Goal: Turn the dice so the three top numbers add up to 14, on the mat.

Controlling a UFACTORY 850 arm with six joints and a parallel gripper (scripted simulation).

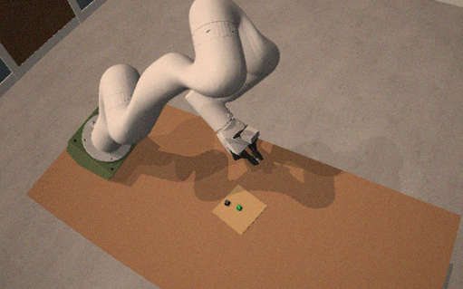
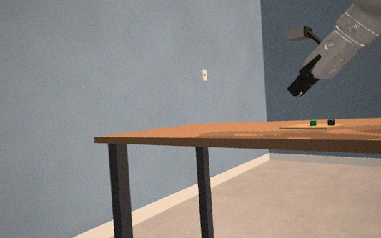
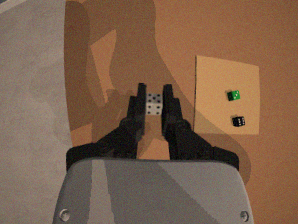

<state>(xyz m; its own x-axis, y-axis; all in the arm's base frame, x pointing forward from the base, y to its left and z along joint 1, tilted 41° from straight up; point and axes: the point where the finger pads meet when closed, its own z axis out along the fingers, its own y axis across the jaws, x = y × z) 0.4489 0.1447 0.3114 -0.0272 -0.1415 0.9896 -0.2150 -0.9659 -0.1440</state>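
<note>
My hand is 150 mm to the left of the black die, 100 mm above it and 50 mm past it. The rest, counted from my hand: white die 20 mm below, 10 mm ahead; then green die 150 mm to the right, 100 mm below, 10 mm behind; then mat 150 mm to the right, 110 mm below, 10 mm behind.
</note>
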